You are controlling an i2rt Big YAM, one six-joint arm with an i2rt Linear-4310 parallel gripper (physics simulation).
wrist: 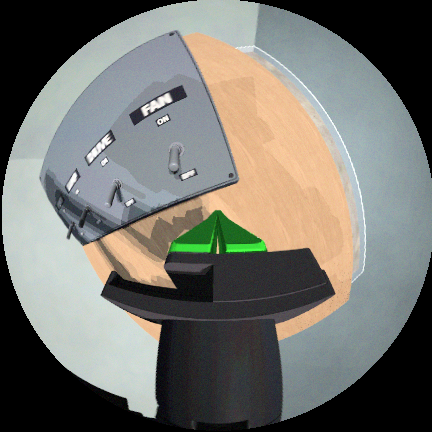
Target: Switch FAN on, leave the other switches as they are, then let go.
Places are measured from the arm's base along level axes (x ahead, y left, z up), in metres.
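Pixels of known places: gripper, between the fingertips: (217, 214).
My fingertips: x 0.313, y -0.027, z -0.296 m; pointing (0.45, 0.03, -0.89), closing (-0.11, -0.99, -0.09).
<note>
For each thing: its top centre in the pictures, then the offset to it from my fingertips. "*": a spot on its surface instead. Level surfaces: height alone.
- FAN lever, a spot on its surface: (174, 159) * dx +0.065, dy +0.039, dz +0.000 m
- DRIVE lever, a spot on its surface: (112, 194) * dx +0.046, dy +0.156, dz -0.010 m
- light wooden table top, height of its surface: dz -0.126 m
The grey switch panel (120, 85) fills the upper left of the wrist view. The FAN lever (174, 159) stands out near the panel's right edge, between its ON tag (163, 120) and its OFF tag (188, 174). Its tip shows left of the OFF tag; from this angle I cannot tell for certain which way it is thrown. The DRIVE lever (112, 194) stands to its left, and two more levers (85, 217) (70, 230) are near the panel's lower left corner. My gripper (217, 214) is shut and empty, with green fingertips together, below and right of the FAN lever and apart from it in the view.
The panel stands over a light wooden table top (285, 165). The table's right edge curves down the right side, with a pale, white-edged strip (345, 150) beyond it. Shadows fall across the lower panel and the wood in front of it.
</note>
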